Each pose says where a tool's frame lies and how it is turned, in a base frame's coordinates. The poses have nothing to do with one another.
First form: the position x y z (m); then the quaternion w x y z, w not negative.
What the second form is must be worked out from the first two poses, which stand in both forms.
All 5 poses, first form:
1: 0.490, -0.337, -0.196, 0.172, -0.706, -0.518, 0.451
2: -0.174, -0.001, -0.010, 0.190, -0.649, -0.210, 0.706
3: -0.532, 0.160, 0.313, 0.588, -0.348, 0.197, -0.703
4: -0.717, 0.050, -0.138, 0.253, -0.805, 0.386, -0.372
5: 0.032, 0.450, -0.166, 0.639, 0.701, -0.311, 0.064
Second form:
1: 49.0, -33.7, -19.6, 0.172, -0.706, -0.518, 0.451
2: -17.4, -0.1, -1.0, 0.190, -0.649, -0.210, 0.706
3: -53.2, 16.0, 31.3, 0.588, -0.348, 0.197, -0.703
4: -71.7, 5.0, -13.8, 0.253, -0.805, 0.386, -0.372
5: 3.2, 45.0, -16.6, 0.639, 0.701, -0.311, 0.064
